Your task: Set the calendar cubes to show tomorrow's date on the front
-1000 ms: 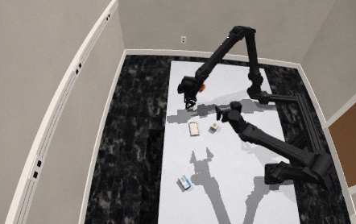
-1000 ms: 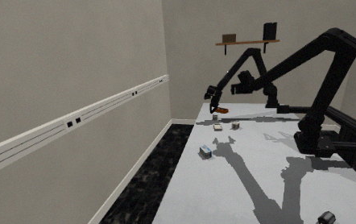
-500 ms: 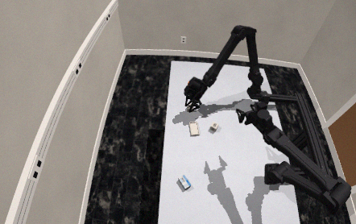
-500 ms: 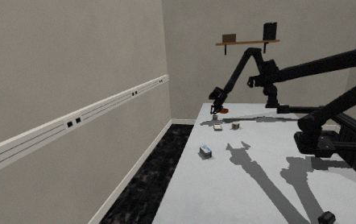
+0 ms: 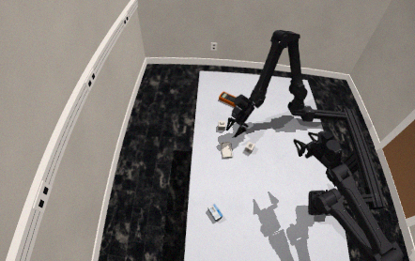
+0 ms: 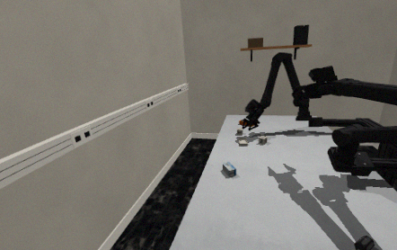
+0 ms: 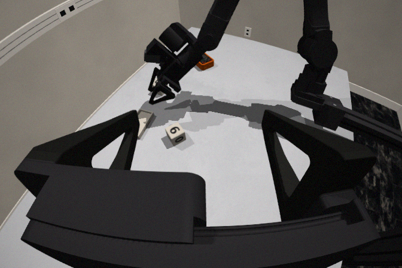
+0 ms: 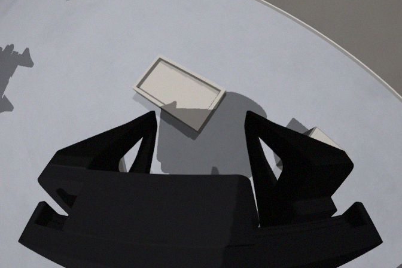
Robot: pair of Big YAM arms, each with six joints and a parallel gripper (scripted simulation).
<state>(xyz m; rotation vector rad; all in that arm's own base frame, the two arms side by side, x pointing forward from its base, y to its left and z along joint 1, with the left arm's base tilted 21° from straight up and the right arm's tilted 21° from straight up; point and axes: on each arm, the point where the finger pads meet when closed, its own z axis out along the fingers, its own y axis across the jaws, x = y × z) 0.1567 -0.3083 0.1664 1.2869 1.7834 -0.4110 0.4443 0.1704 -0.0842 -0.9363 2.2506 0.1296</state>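
My right hand is 2 cm short of the cream tray, 7 cm to the right of it and 7 cm above it. From my right hand the other things lie so: orange multimeter: 1 cm behind, 33 cm to the right, 7 cm below.
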